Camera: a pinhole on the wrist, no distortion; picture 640 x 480 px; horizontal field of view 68.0 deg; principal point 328.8 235.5 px. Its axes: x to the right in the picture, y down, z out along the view. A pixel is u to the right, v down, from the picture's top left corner.
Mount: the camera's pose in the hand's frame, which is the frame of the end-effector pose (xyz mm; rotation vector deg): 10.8 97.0 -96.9 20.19 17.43 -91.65
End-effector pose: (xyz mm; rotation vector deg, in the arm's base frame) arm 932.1 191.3 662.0 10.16 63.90 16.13
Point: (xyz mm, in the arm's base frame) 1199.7 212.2 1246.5
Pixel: outside the picture
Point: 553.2 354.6 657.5
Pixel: behind the camera
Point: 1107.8 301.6 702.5
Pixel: 121 361
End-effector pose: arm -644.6 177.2 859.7 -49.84 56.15 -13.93
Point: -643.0 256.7 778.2
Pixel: 48 231
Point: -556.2 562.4 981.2
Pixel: outside the picture
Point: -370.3 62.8 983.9
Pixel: 531 422
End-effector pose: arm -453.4 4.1 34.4 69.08 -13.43 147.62
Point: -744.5 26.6 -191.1
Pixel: behind the camera
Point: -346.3 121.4 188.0
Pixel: 515 360
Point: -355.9 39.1 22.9
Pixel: 536 97
